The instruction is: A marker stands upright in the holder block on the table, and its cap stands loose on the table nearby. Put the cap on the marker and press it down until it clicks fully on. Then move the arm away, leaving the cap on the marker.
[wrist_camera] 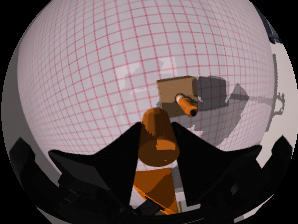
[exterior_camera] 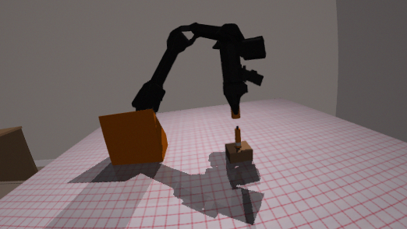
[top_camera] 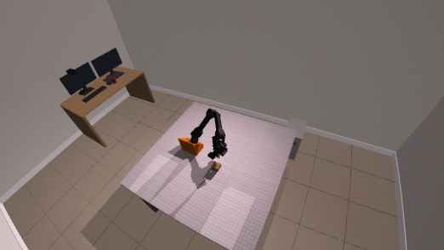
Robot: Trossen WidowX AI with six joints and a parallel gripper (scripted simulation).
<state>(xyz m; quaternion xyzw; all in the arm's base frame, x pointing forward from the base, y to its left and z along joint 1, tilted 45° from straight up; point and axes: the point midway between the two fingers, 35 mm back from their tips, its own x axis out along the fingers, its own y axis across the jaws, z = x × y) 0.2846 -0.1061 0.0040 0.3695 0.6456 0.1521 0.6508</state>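
The holder block is 10 mm behind my gripper tip, 50 mm to the right of it and 110 mm below it. From my gripper tip the other things lie so: orange cap (10 mm above).
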